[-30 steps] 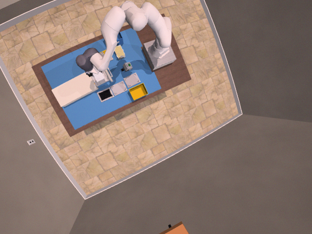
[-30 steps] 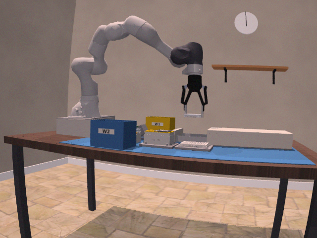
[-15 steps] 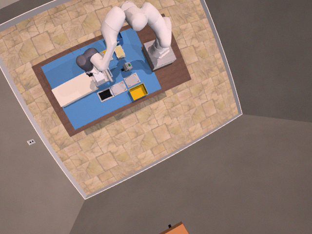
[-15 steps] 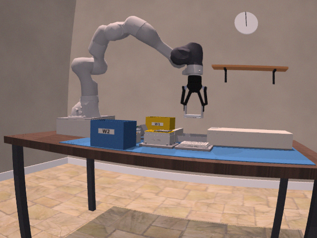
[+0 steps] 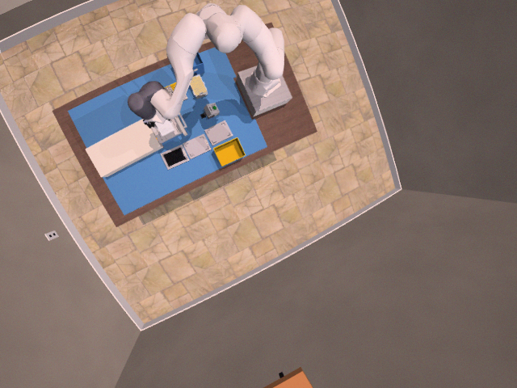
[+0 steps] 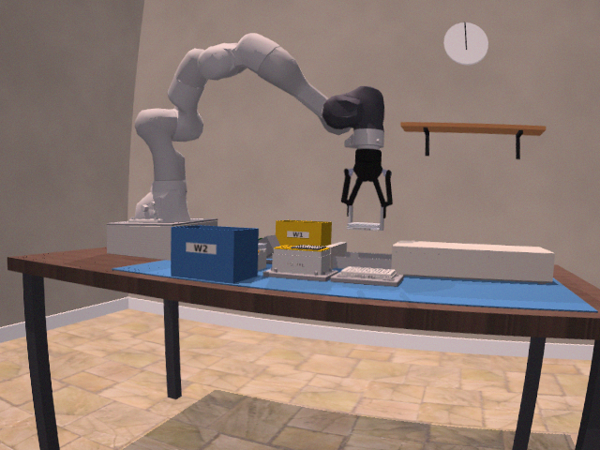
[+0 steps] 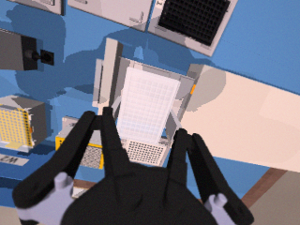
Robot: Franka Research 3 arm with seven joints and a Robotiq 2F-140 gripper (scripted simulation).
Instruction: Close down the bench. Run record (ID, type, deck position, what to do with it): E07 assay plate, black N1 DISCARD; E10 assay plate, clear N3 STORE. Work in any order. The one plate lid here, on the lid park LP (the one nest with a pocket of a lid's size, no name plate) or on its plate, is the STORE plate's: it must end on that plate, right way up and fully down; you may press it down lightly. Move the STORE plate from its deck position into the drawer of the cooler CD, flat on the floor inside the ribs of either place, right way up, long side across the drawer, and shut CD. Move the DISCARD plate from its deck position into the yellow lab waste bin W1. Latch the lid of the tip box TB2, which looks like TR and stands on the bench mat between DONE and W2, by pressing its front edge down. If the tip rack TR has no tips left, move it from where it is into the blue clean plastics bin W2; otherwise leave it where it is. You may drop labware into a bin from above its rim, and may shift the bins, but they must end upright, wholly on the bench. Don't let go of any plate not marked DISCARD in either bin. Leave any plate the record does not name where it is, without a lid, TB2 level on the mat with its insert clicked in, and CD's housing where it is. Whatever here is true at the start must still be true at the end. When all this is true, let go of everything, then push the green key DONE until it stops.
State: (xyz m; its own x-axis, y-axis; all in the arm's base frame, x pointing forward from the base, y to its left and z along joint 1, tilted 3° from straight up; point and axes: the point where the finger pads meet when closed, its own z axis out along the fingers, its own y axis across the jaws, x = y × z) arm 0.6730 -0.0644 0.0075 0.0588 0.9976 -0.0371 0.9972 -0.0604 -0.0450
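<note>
Now: the drawer 12 cm below my hand and 4 cm ahead of it. Also, from my hand: clear plate (19 cm to the right, 12 cm below, 3 cm ahead); white plate lid (1 cm below); cooler CD (17 cm ahead, 11 cm below, 1 cm to the right).
</note>
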